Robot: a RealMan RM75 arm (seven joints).
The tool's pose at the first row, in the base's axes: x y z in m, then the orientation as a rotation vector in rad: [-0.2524 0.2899 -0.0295 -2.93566 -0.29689 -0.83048]
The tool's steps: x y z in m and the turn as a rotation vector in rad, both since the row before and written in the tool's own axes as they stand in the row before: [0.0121 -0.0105 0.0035 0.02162 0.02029 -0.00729]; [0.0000 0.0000 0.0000 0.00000 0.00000 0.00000]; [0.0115 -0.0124 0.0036 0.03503 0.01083 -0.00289]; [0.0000 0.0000 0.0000 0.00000 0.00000 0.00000]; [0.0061 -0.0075 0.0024 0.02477 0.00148 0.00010]
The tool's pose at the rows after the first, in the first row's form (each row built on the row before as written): [-0.2427 0.3026 -0.0259 -2.90611 -0.31336 -0.85198]; [-0.2427 0.3026 -0.0259 -2.90611 -0.31336 -0.85198]; [-0.2341 0.3172 -0.0222 -2.86861 -0.32827 -0.85356]; [-0.2341 0.3172 -0.0222 -2.86861 -0.32827 -0.85356]; [-0.2297 0.3259 -0.0204 -2.84511 -0.33614 -0.84553]
